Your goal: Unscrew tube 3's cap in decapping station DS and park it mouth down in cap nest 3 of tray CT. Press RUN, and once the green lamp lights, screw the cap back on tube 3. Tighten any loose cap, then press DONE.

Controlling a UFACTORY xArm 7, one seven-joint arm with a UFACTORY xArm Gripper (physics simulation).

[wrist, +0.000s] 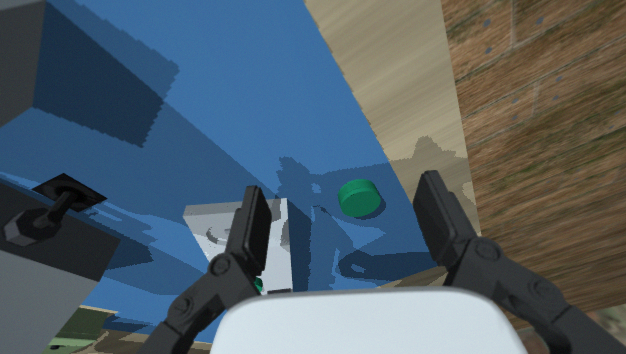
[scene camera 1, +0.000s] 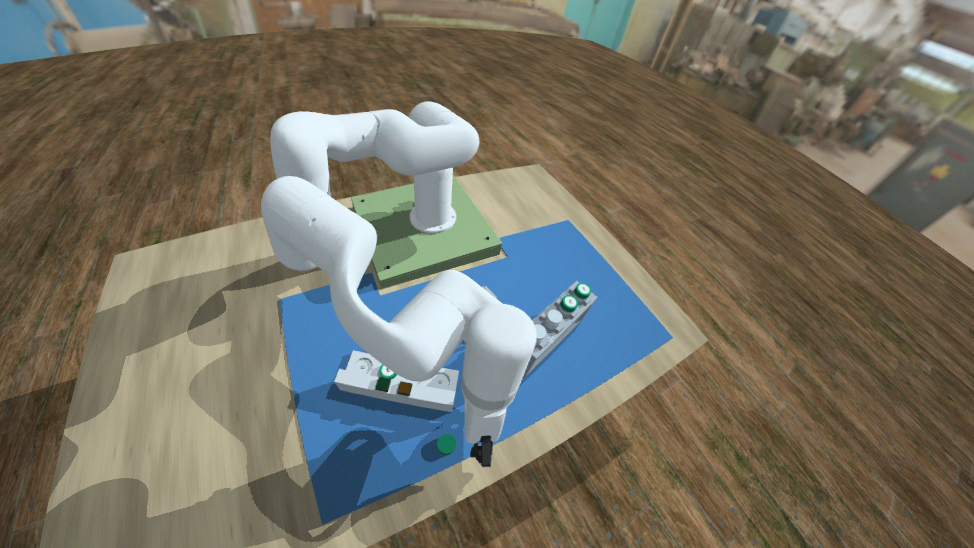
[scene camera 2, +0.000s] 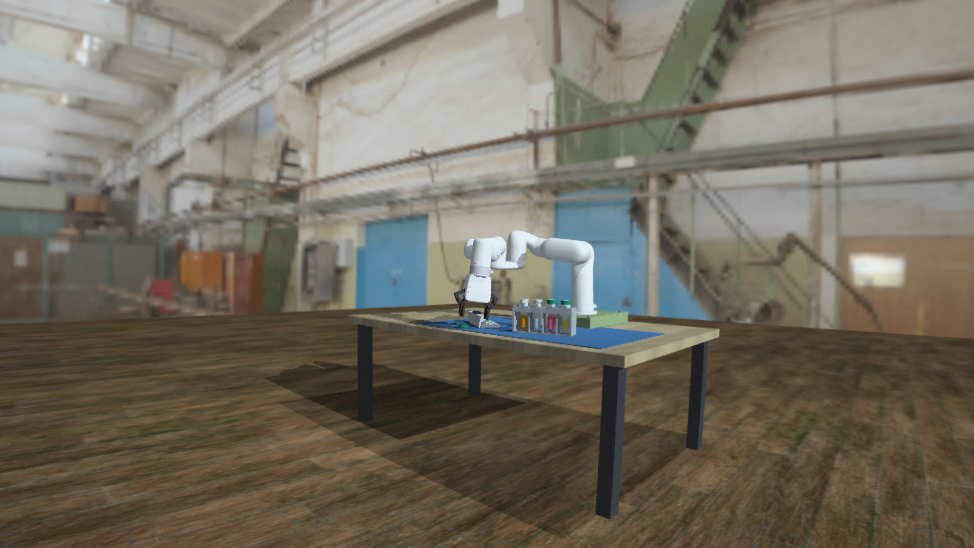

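Seen in the pictures: gripper, fingertip midpoint: (wrist: 339,193) (scene camera 2: 473,317); arm's base, origin of the base link: (scene camera 1: 432,217) (scene camera 2: 582,313).
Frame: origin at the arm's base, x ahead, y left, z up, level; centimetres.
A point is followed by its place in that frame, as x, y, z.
A loose plain green cap (scene camera 1: 446,444) {53.8, -19.5, -2.4} (scene camera 2: 463,325) {54.5, -18.4, -2.8} (wrist: 359,198) {53.9, -18.6, -2.5} lies on the blue mat near its front edge, beside the white block. My gripper (scene camera 1: 483,451) (scene camera 2: 474,314) {54.0, -13.6, 0.5} (wrist: 339,193) {54.0, -13.6, 0.5} is open and empty; in the wrist view the cap appears between its spread fingers, nearer the right one, and below them. The white block (scene camera 1: 430,398) {45.8, -19.1, 0.7} (wrist: 278,265) {46.1, -17.8, 0.7} has round nests; a green cap with a white disc (scene camera 1: 386,372) {36.9, -24.6, -1.8} stands on it beside a dark green square (scene camera 1: 383,384) {40.3, -25.9, 1.5} and an amber square (scene camera 1: 404,388) {42.5, -22.7, 1.5}. I cannot tell which fixture is DS or CT.
A grey rack (scene camera 1: 561,338) {44.5, 13.3, -3.4} (scene camera 2: 572,323) {41.3, 21.3, 0.5} holds tubes with green and whitish tops, behind my wrist. A black square fitting (wrist: 70,192) {37.6, -5.3, -3.7} stands on a dark grey body at the wrist view's left. My arm covers the mat's middle in scene camera 1.
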